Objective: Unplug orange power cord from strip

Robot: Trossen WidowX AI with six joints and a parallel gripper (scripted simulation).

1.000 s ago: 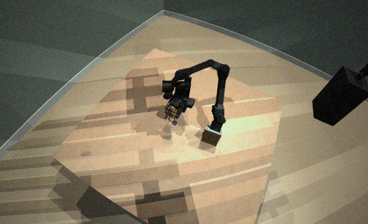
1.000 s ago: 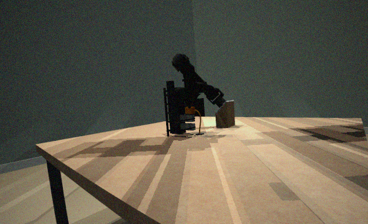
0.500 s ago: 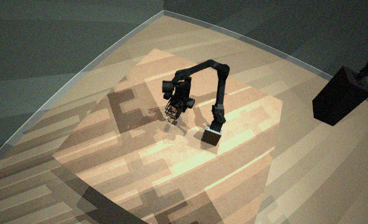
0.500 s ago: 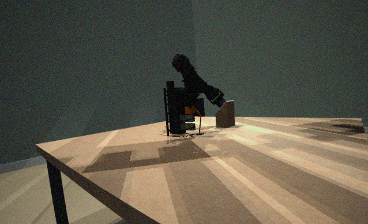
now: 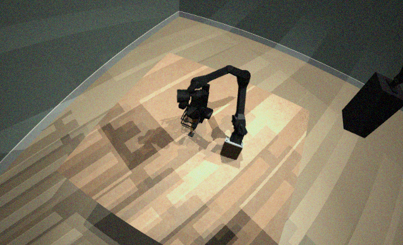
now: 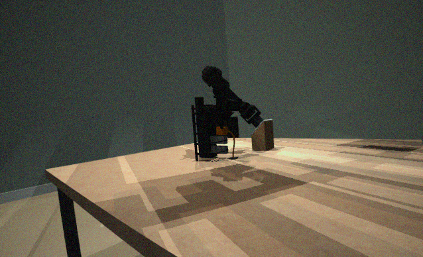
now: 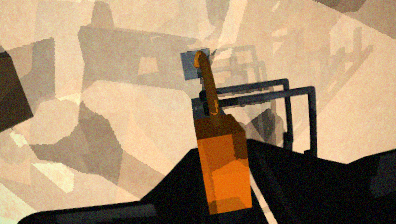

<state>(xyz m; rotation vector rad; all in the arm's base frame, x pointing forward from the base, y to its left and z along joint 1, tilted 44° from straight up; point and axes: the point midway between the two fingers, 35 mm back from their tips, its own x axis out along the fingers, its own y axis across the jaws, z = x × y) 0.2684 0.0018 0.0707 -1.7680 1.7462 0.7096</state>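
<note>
Now: gripper tip 30 mm to the left of the orange plug.
</note>
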